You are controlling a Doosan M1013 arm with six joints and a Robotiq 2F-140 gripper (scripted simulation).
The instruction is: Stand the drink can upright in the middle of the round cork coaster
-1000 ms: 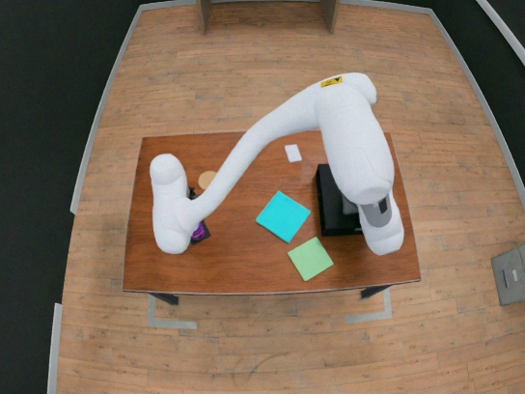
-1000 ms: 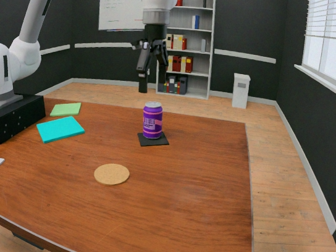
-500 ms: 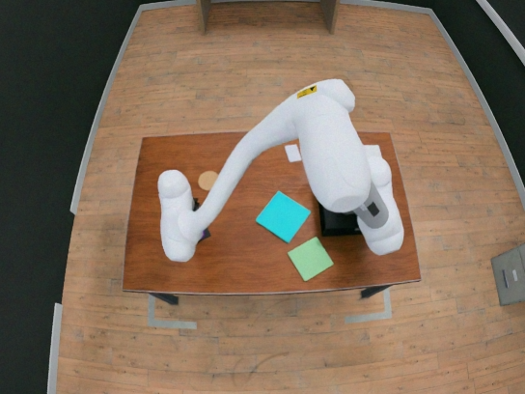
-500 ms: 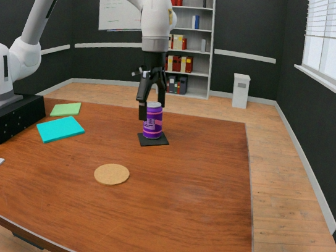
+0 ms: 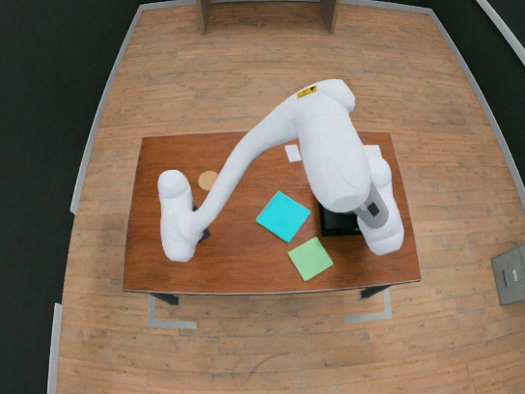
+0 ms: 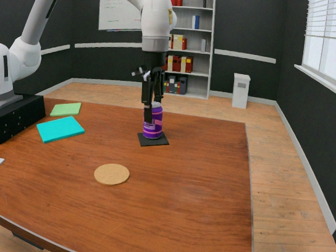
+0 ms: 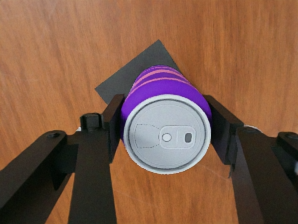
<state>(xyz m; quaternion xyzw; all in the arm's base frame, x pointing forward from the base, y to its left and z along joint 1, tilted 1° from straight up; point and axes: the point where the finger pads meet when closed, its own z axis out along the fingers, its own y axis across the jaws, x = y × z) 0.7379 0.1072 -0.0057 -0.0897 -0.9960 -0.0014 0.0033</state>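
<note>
Now: hand 10 mm short of the black square coaster, 10 mm to the left of it and 100 mm above it. From my hand the other things lie so: round cork coaster 50 mm behind, 270 mm to the right, 100 mm below; then purple drink can 40 mm below; then cyan pad 390 mm behind, 70 mm to the right, 100 mm below.
</note>
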